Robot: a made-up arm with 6 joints. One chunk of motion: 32 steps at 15 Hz.
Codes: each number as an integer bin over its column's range. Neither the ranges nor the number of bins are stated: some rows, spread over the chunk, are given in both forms.
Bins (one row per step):
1: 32 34 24 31 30 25
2: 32 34 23 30 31 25
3: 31 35 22 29 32 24
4: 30 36 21 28 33 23
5: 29 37 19 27 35 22
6: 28 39 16 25 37 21
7: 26 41 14 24 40 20
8: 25 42 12 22 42 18
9: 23 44 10 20 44 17
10: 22 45 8 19 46 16
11: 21 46 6 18 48 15
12: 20 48 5 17 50 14
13: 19 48 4 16 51 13
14: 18 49 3 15 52 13
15: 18 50 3 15 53 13
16: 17 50 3 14 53 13
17: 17 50 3 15 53 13
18: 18 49 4 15 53 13
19: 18 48 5 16 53 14
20: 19 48 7 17 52 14
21: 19 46 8 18 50 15
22: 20 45 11 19 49 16
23: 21 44 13 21 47 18
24: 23 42 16 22 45 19
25: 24 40 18 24 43 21
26: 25 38 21 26 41 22
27: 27 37 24 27 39 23
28: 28 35 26 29 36 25
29: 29 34 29 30 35 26
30: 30 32 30 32 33 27
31: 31 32 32 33 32 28
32: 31 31 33 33 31 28
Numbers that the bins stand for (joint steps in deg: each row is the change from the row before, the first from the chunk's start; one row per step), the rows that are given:
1: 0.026 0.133 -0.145 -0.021 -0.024 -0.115
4: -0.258 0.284 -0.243 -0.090 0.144 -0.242
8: -0.968 0.737 -0.538 -0.227 0.650 -0.561
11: -1.537 1.038 -0.734 -0.319 0.987 -0.753
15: -1.963 1.340 -0.832 -0.387 1.268 -0.880
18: -1.963 1.264 -0.799 -0.387 1.268 -0.880
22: -1.679 0.963 -0.570 -0.296 1.043 -0.689
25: -1.110 0.586 -0.341 -0.181 0.706 -0.370
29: -0.400 0.133 0.018 -0.044 0.257 -0.051
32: -0.116 -0.093 0.149 0.024 0.032 0.077
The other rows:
2: 0.026 0.133 -0.178 -0.044 0.032 -0.115
3: -0.116 0.209 -0.211 -0.067 0.088 -0.179
5: -0.400 0.360 -0.309 -0.113 0.257 -0.306
6: -0.542 0.510 -0.407 -0.159 0.369 -0.370
7: -0.826 0.661 -0.472 -0.181 0.538 -0.434
9: -1.253 0.887 -0.603 -0.273 0.762 -0.625
10: -1.395 0.963 -0.668 -0.296 0.875 -0.689
12: -1.679 1.189 -0.767 -0.341 1.100 -0.817
13: -1.821 1.189 -0.799 -0.364 1.156 -0.880
14: -1.963 1.264 -0.832 -0.387 1.212 -0.880
16: -2.105 1.340 -0.832 -0.410 1.268 -0.880
17: -2.105 1.340 -0.832 -0.387 1.268 -0.880
19: -1.963 1.189 -0.767 -0.364 1.268 -0.817
20: -1.821 1.189 -0.701 -0.341 1.212 -0.817
21: -1.821 1.038 -0.668 -0.319 1.100 -0.753
23: -1.537 0.887 -0.505 -0.250 0.931 -0.561
24: -1.253 0.737 -0.407 -0.227 0.819 -0.498
26: -0.968 0.435 -0.243 -0.136 0.594 -0.306
27: -0.684 0.360 -0.145 -0.113 0.481 -0.242
28: -0.542 0.209 -0.080 -0.067 0.313 -0.115
30: -0.258 -0.017 0.051 0.001 0.144 0.013
31: -0.116 -0.017 0.116 0.024 0.088 0.077

